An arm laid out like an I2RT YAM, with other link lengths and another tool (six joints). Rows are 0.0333 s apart.
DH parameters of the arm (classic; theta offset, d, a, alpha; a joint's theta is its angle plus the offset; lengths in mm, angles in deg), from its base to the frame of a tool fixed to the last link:
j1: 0 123.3 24 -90
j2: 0 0 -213.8 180
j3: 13.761 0 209.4 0
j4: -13.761 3.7 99.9 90
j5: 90 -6.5 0 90
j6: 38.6 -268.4 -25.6 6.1
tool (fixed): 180 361.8 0 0
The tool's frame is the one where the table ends.
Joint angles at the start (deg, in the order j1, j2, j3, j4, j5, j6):
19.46, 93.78, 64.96, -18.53, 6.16, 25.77
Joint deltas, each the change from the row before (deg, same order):
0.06, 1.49, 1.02, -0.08, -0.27, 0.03
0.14, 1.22, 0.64, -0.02, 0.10, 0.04
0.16, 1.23, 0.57, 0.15, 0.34, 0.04
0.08, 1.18, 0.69, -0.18, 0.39, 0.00
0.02, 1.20, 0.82, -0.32, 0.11, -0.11
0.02, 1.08, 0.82, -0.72, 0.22, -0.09
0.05, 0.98, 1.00, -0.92, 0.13, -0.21
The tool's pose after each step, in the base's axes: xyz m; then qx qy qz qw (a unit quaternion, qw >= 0). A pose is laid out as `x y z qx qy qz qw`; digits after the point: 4 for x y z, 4 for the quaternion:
0.3948 0.1012 0.1714 0.8630 0.3211 0.3733 0.1130
0.3972 0.1029 0.1672 0.8644 0.3228 0.3685 0.1132
0.3997 0.1044 0.1631 0.8656 0.3237 0.3643 0.1153
0.4020 0.1052 0.1590 0.8672 0.3245 0.3587 0.1181
0.4044 0.1062 0.1551 0.8686 0.3266 0.3530 0.1192
0.4060 0.1066 0.1510 0.8708 0.3288 0.3449 0.1211
0.4076 0.1075 0.1480 0.8722 0.3323 0.3374 0.1225

